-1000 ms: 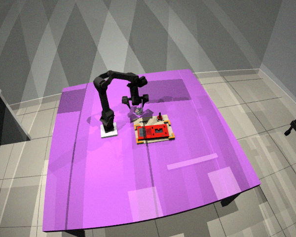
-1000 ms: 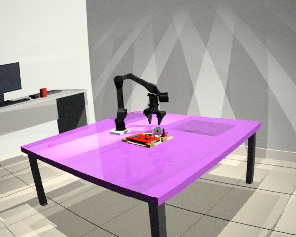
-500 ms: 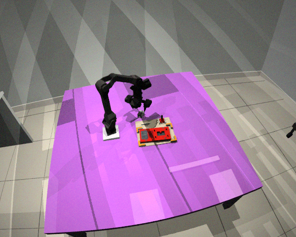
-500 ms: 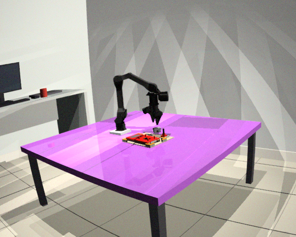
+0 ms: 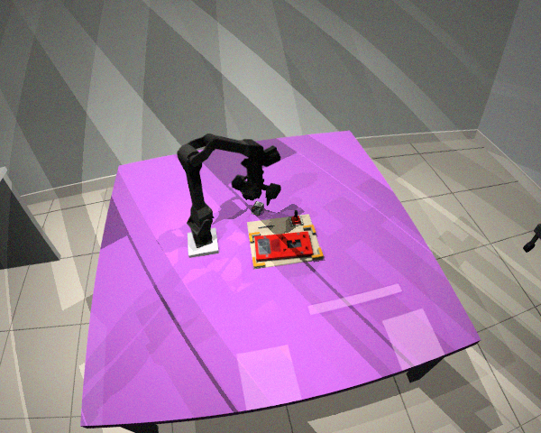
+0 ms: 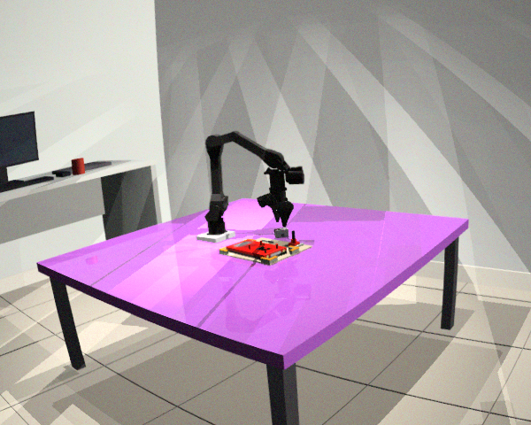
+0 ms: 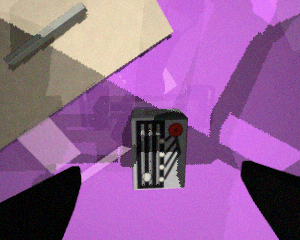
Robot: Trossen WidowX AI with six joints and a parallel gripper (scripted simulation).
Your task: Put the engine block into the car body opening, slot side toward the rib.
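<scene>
Right now my gripper tip is 4 cm above the grey engine block.
</scene>
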